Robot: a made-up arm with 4 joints.
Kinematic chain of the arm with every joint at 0, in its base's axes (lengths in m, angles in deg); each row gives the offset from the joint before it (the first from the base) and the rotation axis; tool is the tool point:
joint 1: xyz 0 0 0.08 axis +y
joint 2: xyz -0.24 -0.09 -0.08 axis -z
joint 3: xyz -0.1 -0.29 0 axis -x
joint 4: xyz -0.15 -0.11 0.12 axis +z
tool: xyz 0.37 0 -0.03
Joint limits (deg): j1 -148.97..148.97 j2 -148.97..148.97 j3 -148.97..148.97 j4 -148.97..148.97
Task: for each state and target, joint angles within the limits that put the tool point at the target. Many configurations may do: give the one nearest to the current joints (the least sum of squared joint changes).
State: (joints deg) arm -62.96 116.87 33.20 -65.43
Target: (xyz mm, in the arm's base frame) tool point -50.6 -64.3 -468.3
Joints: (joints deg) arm -98.84 116.89 69.55 -13.30
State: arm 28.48 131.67 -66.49 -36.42
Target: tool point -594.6 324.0 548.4
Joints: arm 59.77 132.42 -44.27 -45.91
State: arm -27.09 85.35 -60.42 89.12
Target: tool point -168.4 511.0 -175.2
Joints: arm -72.14 113.88 -57.39 138.58
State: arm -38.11 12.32 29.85 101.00
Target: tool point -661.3 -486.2 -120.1
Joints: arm -16.59 -22.16 8.52 148.97
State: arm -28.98 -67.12 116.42 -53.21
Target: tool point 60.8 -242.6 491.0
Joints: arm -10.30 -92.56 70.05 -77.38
